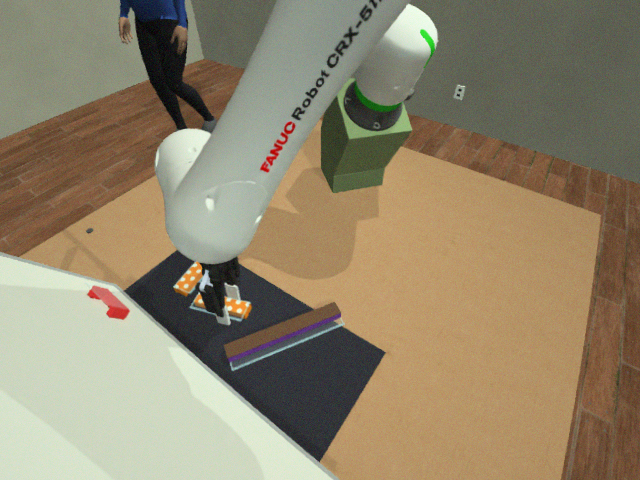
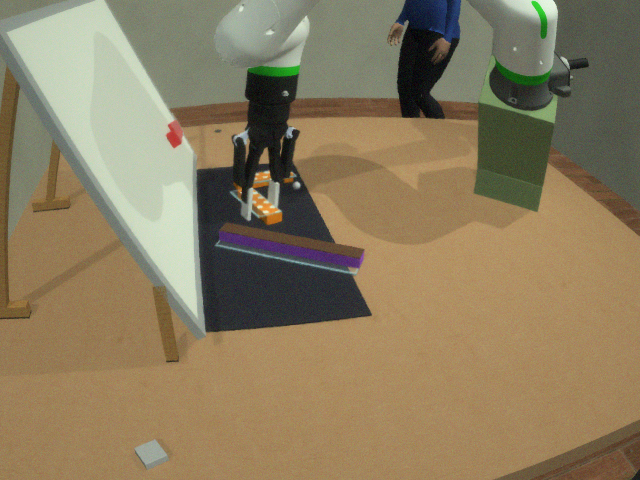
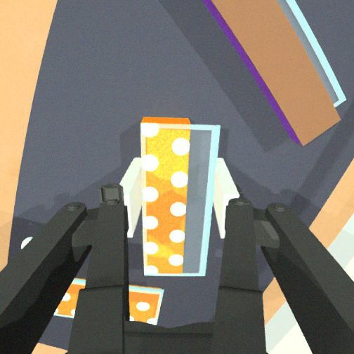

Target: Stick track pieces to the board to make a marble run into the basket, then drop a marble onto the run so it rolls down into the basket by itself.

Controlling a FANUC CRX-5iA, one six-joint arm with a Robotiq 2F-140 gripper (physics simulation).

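Places are measured from the arm's base along level axes (x back, y left, z down), in metres.
Where they show: gripper, fingertip midpoint: (image 1: pixel 229 312) (image 2: pixel 258 214); arm's base, link origin: (image 1: pixel 372 105) (image 2: pixel 521 86).
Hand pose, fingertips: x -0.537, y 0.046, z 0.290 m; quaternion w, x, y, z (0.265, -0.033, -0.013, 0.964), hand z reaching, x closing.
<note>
Things, the pixels of their centre, and the offset from my fingertips. "*": a spot on its surface instead. Level surfaces: height alone.
- short orange dotted track piece, surface spot: (image 2: pixel 268 210) (image 1: pixel 240 308) * dx +0.018, dy +0.022, dz -0.019 m
- second orange dotted piece, surface spot: (image 2: pixel 262 177) * dx +0.005, dy -0.132, dz -0.019 m
- long purple track piece, surface spot: (image 2: pixel 289 246) (image 1: pixel 290 334) * dx +0.053, dy +0.146, dz -0.016 m
- white marble, body centre: (image 2: pixel 296 185) dx +0.077, dy -0.119, dz -0.006 m
- small red part, surface spot: (image 2: pixel 174 135) (image 1: pixel 118 310) * dx -0.172, dy -0.044, dz -0.154 m
- dark mat, surface height: dz +0.003 m
- small grey block, body centre: (image 2: pixel 151 454) dx -0.130, dy +0.597, dz -0.001 m
My gripper (image 1: pixel 228 304) (image 2: pixel 261 205) (image 3: pixel 178 174) is low over the dark mat, shut across the middle of a short orange dotted track piece (image 1: pixel 237 308) (image 2: pixel 268 210) (image 3: pixel 165 170) with a clear edge strip. A second orange dotted piece (image 1: pixel 186 283) (image 2: pixel 262 177) (image 3: pixel 143 306) lies beside it, partly hidden by the fingers. A long purple track piece (image 1: pixel 281 330) (image 2: pixel 289 246) (image 3: pixel 270 50) rests with its brown side up. The white marble (image 2: pixel 296 185) (image 3: pixel 26 243) lies near the second orange piece. A small red part (image 1: pixel 111 302) (image 2: pixel 174 135), perhaps the basket, is on the white board (image 1: pixel 77 387) (image 2: pixel 67 56).
The tilted board stands on wooden legs (image 2: pixel 165 330) along one side of the dark mat (image 1: pixel 310 403) (image 2: pixel 268 304) (image 3: pixel 90 65). A small grey block (image 2: pixel 151 453) lies on the table. The arm's green pedestal (image 1: pixel 361 155) (image 2: pixel 511 149) and a standing person (image 1: pixel 162 56) (image 2: pixel 423 56) are farther back.
</note>
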